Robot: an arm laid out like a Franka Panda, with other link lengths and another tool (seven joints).
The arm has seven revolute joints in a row. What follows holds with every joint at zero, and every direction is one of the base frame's.
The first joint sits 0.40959 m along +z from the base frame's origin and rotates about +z.
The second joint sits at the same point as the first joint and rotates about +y.
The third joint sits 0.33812 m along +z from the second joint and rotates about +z.
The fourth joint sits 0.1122 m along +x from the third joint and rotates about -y.
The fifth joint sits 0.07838 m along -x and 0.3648 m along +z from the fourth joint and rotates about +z.
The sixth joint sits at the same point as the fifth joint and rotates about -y.
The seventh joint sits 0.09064 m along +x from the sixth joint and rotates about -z.
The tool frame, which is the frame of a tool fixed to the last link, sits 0.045 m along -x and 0.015 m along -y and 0.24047 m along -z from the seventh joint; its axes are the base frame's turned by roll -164.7, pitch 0 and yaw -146.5 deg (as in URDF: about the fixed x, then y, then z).
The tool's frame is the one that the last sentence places.
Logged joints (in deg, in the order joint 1, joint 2, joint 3, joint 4, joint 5, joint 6, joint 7), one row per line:
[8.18, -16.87, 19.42, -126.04, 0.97, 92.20, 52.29]
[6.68, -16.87, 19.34, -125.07, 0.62, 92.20, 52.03]
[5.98, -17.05, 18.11, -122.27, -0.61, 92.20, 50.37]
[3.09, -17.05, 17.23, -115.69, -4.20, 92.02, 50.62]
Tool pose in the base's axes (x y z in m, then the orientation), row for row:
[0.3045, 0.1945, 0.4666, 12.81, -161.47, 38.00]
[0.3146, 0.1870, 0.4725, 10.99, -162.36, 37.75]
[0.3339, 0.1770, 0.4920, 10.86, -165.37, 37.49]
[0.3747, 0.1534, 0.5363, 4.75, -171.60, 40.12]
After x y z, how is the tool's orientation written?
As a rotation vector, in degrees.
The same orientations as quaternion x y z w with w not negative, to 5 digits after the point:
[0.07645, -0.96367, 0.22679, 0.11862]
[0.06537, -0.96571, 0.22454, 0.11275]
[0.06367, -0.96949, 0.21979, 0.08791]
[0.02693, -0.97288, 0.22746, 0.03236]

